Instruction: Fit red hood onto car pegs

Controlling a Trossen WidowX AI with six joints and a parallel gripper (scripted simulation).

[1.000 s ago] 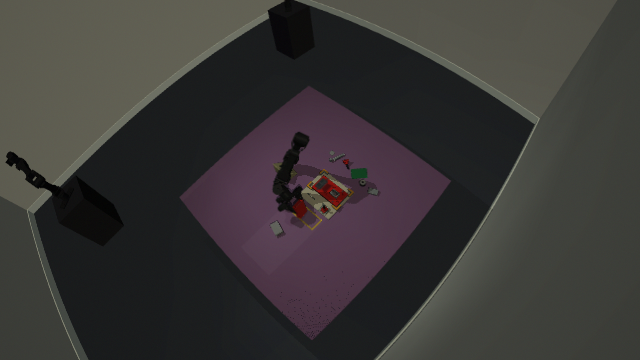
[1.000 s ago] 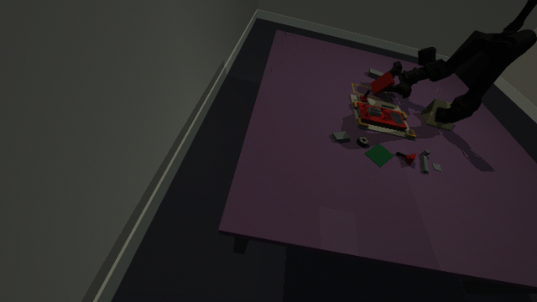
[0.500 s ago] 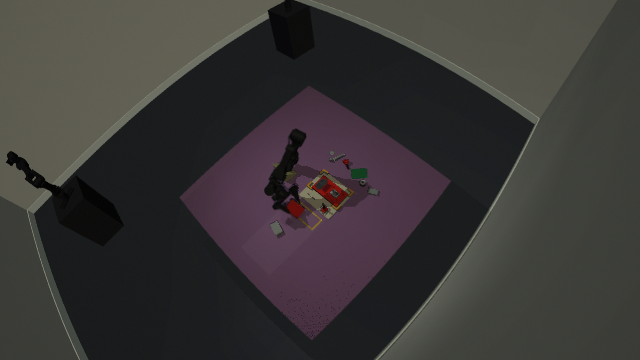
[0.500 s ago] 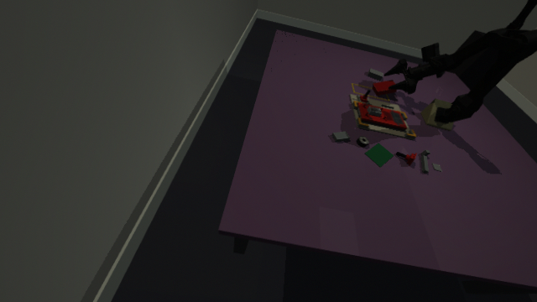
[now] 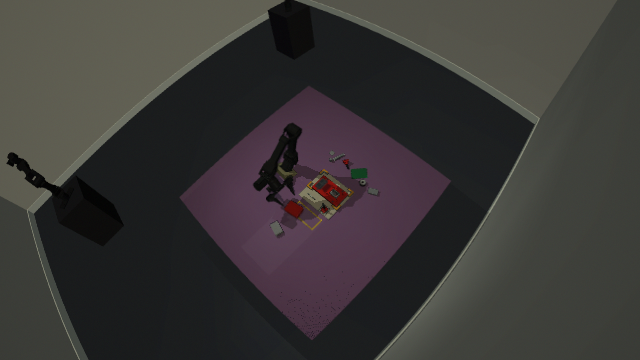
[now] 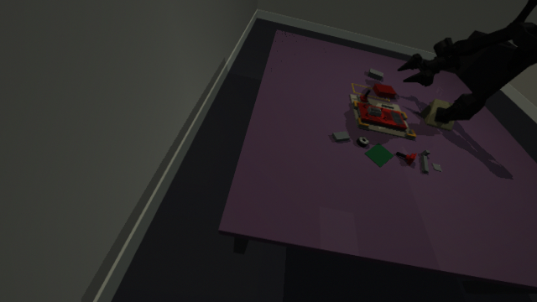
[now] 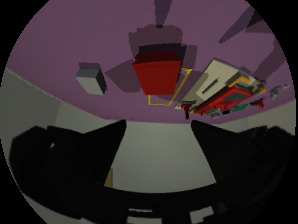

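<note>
My gripper tip is now 2 cm short of the red hood and 9 cm above it. From my gripper tip the other things lie so: green square plate (14 cm ahead, 45 cm to the left, 10 cm below); grey engine block (13 cm ahead, 24 cm to the left, 8 cm below).
</note>
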